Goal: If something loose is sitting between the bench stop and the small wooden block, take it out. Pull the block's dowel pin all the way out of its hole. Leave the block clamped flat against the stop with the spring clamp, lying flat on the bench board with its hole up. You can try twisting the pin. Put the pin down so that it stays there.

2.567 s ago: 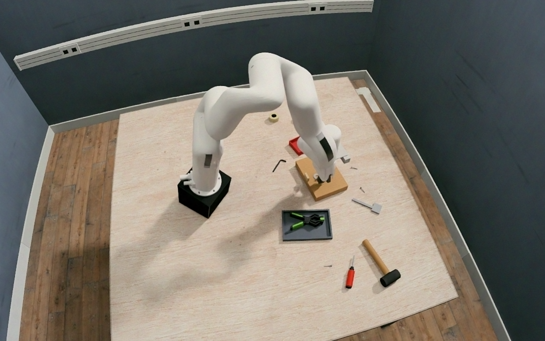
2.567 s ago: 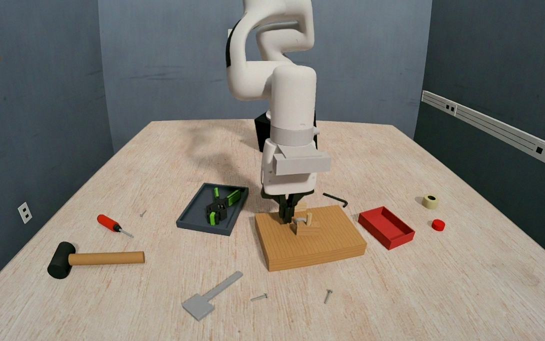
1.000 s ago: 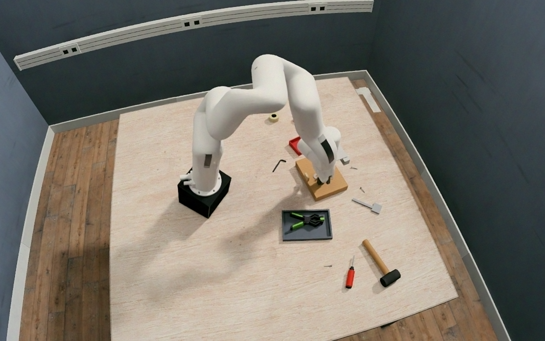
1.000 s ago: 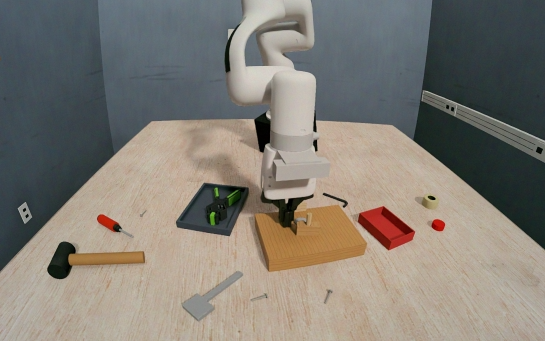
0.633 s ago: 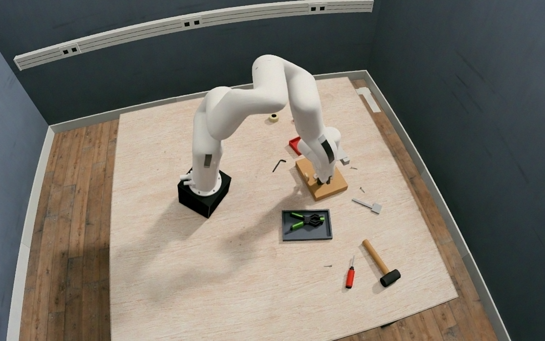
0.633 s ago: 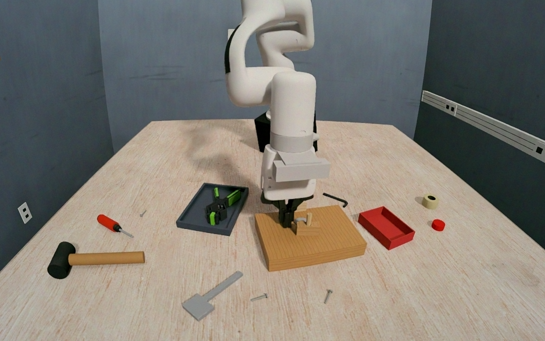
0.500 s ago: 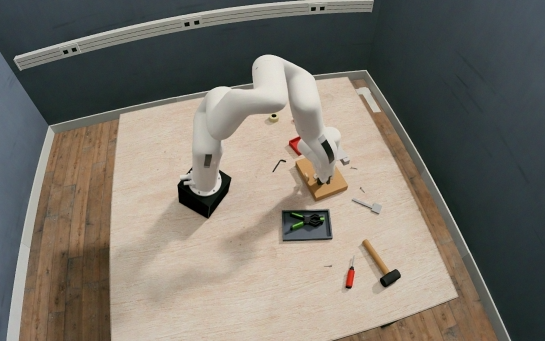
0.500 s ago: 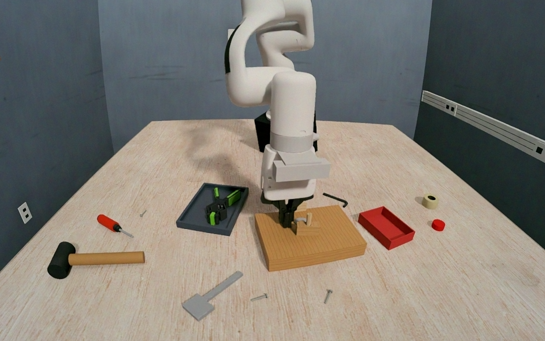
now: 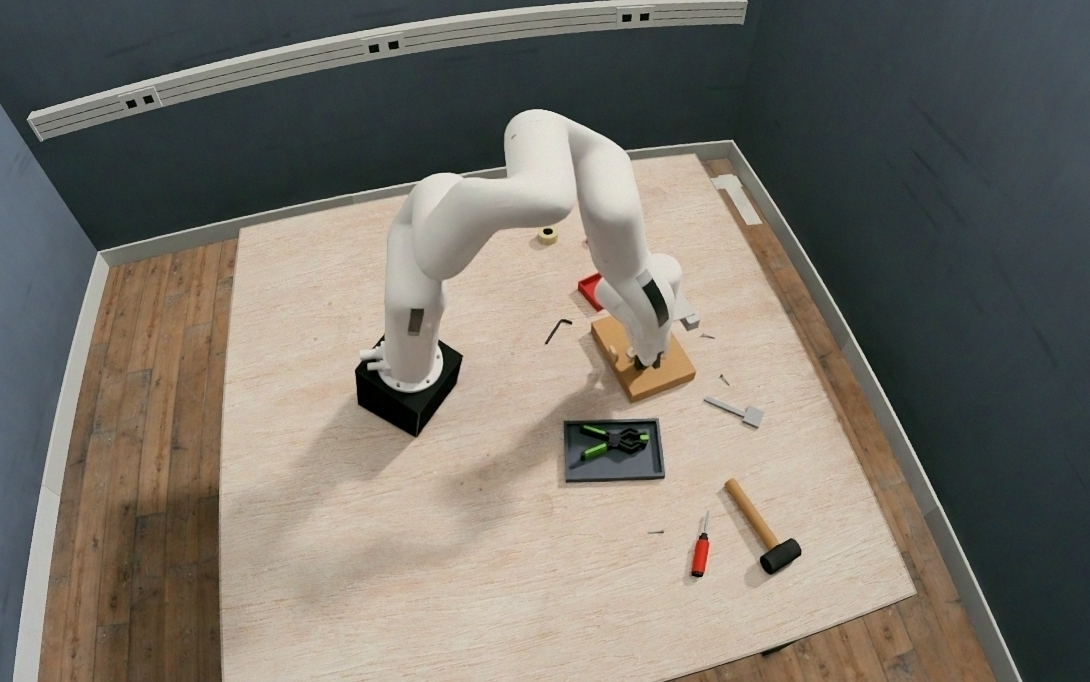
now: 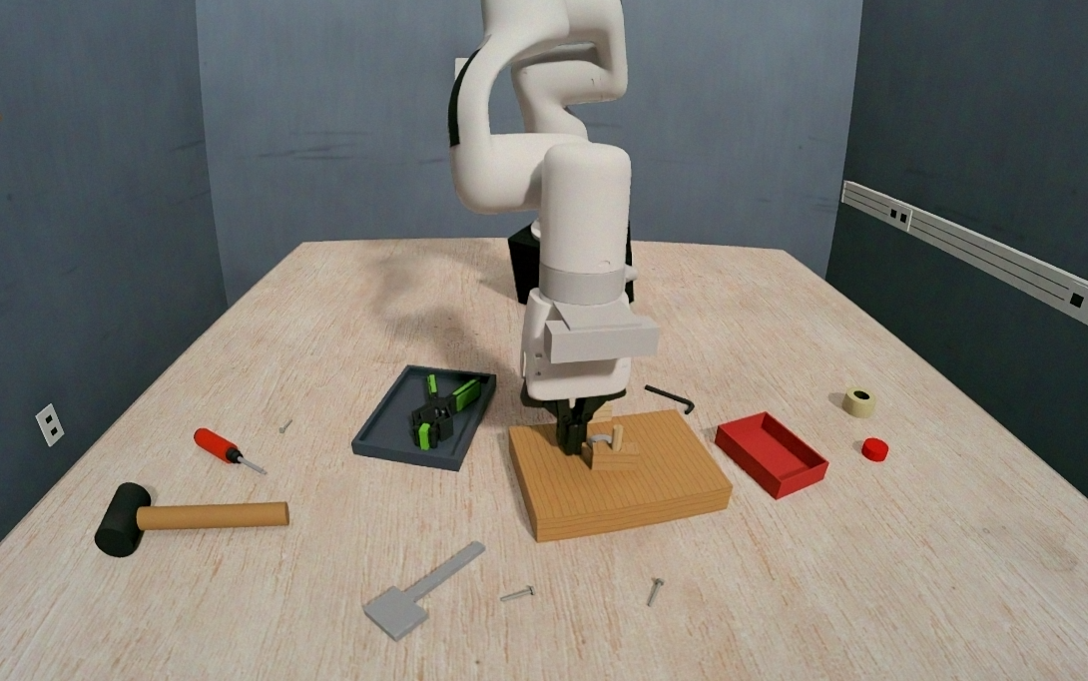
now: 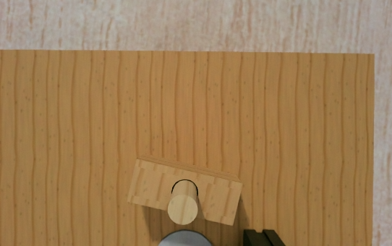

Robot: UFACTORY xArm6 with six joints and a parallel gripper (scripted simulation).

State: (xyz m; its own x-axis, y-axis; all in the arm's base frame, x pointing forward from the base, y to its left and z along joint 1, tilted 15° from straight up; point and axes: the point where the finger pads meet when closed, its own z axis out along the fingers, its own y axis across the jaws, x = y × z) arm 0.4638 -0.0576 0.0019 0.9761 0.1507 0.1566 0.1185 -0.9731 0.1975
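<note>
The washer lies 30 mm to the left of my hand and 20 mm below it. From my hand the other things lie so: grey tray: 110 mm behind, 160 mm to the right, 40 mm below; then small wooden block: 30 mm ahead, 40 mm to the left, 10 mm below; then dowel pin: 30 mm ahead, 40 mm to the left, 10 mm above.
</note>
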